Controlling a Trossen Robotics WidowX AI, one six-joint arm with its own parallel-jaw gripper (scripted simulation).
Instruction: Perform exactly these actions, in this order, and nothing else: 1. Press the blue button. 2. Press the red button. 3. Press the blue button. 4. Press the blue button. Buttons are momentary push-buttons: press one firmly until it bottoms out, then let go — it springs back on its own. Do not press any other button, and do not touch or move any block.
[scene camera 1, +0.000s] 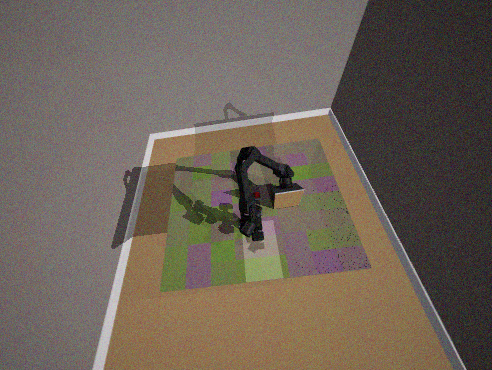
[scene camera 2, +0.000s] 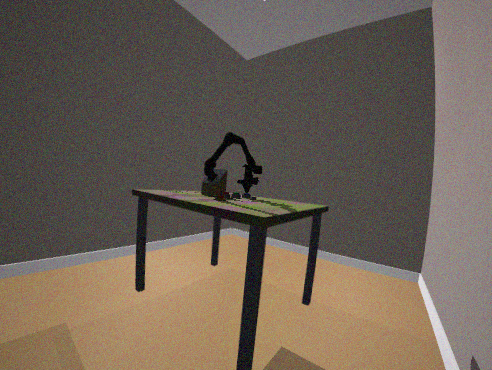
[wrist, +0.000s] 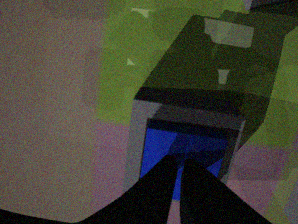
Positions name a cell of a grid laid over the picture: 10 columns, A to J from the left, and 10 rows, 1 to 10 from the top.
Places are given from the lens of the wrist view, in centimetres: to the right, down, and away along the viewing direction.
gripper (wrist: F8): 1, 2, 9
blue button (wrist: G7): 1, 1, 9
